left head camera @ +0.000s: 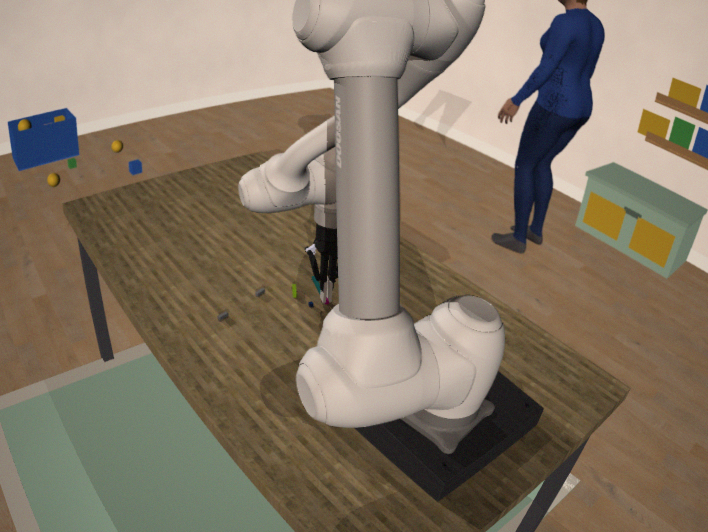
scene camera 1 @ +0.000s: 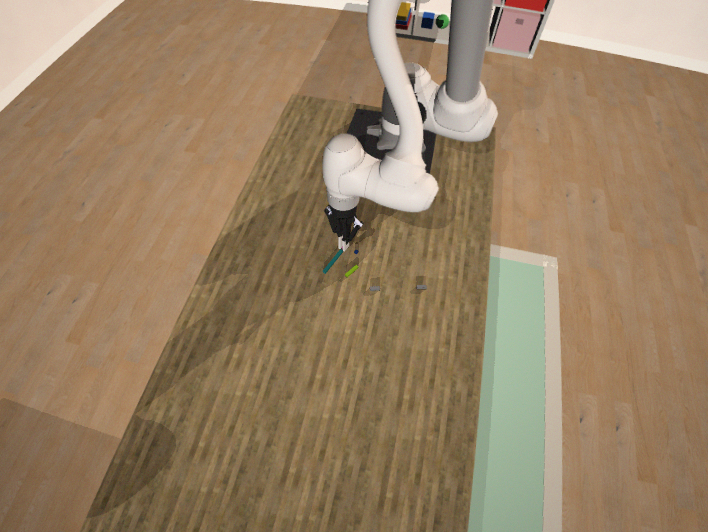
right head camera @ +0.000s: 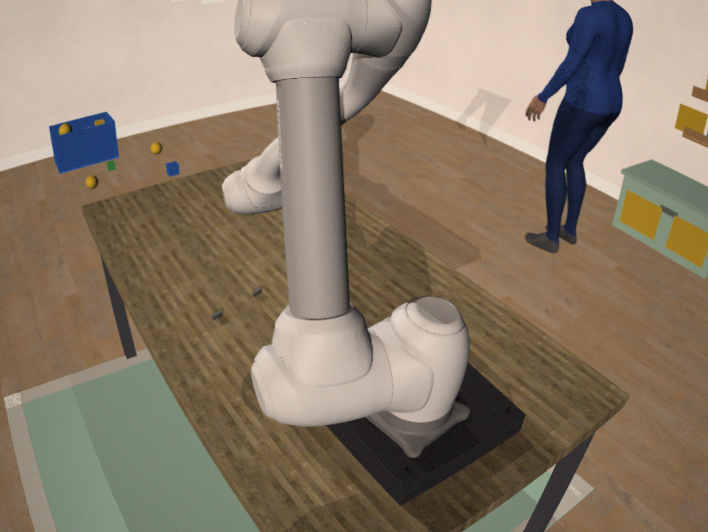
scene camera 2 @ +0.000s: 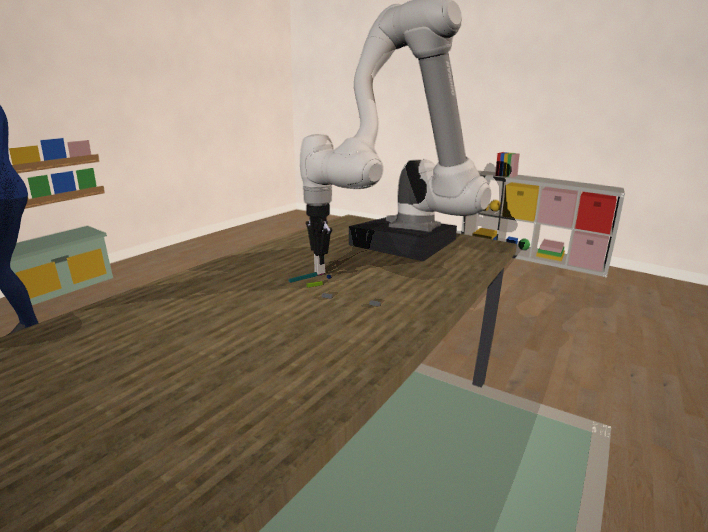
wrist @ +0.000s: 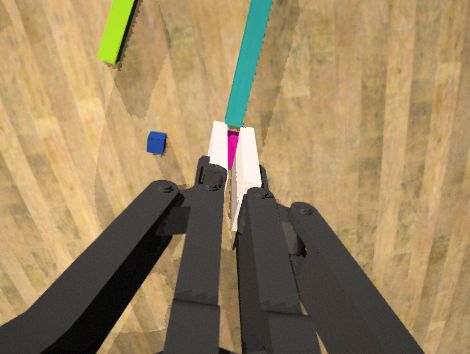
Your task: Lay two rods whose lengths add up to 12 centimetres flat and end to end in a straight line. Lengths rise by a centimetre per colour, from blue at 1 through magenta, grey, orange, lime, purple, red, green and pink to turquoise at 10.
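Pixels of known places: gripper, fingertip midpoint: point(left head camera: 325, 299) point(scene camera 1: 343, 247) point(scene camera 2: 320, 272) point(wrist: 229, 145); arm's base, link origin: point(left head camera: 439, 408) point(right head camera: 411, 411) point(scene camera 2: 415, 225).
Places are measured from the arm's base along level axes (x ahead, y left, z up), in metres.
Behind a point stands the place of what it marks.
Observation:
A turquoise rod point(wrist: 248, 65) {x 0.530, y -0.198, z -0.062 m} point(scene camera 1: 333, 261) {x 0.545, y -0.203, z -0.064 m} point(scene camera 2: 302, 278) {x 0.551, y -0.203, z -0.068 m} lies flat on the table. My gripper point(wrist: 229, 145) {x 0.487, y -0.175, z -0.065 m} point(scene camera 1: 342, 245) {x 0.487, y -0.175, z -0.065 m} point(scene camera 2: 319, 271) {x 0.487, y -0.175, z -0.065 m} points down, low at the table, and is shut on the magenta rod point(wrist: 233, 148) {x 0.486, y -0.177, z -0.060 m}, which the fingers partly hide. In the wrist view the magenta rod is roughly in line with the turquoise rod, with a narrow gap between its end and the turquoise rod's near end. A blue cube-like rod point(wrist: 156, 143) {x 0.502, y -0.134, z -0.062 m} point(scene camera 1: 356, 251) {x 0.502, y -0.132, z -0.062 m} point(left head camera: 310, 304) {x 0.499, y -0.128, z -0.065 m} and a lime rod point(wrist: 116, 31) {x 0.567, y -0.138, z -0.062 m} point(scene camera 1: 351, 271) {x 0.579, y -0.142, z -0.062 m} point(left head camera: 294, 290) {x 0.570, y -0.138, z -0.062 m} lie to one side. The arm hides the gripper in the right head view.
Two small grey rods point(scene camera 1: 374, 288) {x 0.632, y -0.066, z -0.063 m} point(scene camera 1: 421, 287) {x 0.616, y 0.080, z -0.064 m} lie apart on the wooden table point(scene camera 1: 320, 400) {x 0.982, y -0.193, z -0.072 m}, beyond the lime rod. The arm's black base block point(scene camera 2: 389, 239) {x 0.188, y -0.043, z -0.014 m} stands at one end of the table. A person point(left head camera: 563, 114) stands beyond the table. A low cabinet point(left head camera: 641, 214) stands by the wall.

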